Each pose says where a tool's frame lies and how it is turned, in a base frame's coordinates. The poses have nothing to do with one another.
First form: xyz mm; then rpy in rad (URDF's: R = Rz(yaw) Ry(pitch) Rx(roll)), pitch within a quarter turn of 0, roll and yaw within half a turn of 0.
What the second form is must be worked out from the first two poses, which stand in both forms.
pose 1, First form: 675 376 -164 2.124 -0.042 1.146
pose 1, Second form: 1.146 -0.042 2.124 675 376 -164
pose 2, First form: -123 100 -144 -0.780 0.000 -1.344
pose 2, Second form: -1.344 0.000 -0.780 -123 100 -144
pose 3, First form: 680 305 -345 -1.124 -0.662 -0.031
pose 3, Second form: -0.031 -0.662 -1.124 680 305 -345
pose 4, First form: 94 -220 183 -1.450 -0.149 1.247
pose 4, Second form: 1.247 -0.149 -1.450 94 -220 183
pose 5, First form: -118 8 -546 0.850 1.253 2.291
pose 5, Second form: 2.291 1.253 0.850 -118 8 -546
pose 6, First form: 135 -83 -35 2.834 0.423 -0.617
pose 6, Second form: -0.617 0.423 2.834 135 -83 -35
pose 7, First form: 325 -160 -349 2.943 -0.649 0.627
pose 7, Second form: 0.627 -0.649 2.943 325 -160 -349
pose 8, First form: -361 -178 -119 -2.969 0.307 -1.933
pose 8, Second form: -1.933 0.307 -2.969 -361 -178 -119
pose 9, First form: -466 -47 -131 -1.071 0.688 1.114
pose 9, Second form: 1.114 0.688 -1.071 -466 -47 -131
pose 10, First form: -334 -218 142 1.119 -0.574 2.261
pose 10, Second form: 2.261 -0.574 1.119 -334 -218 142
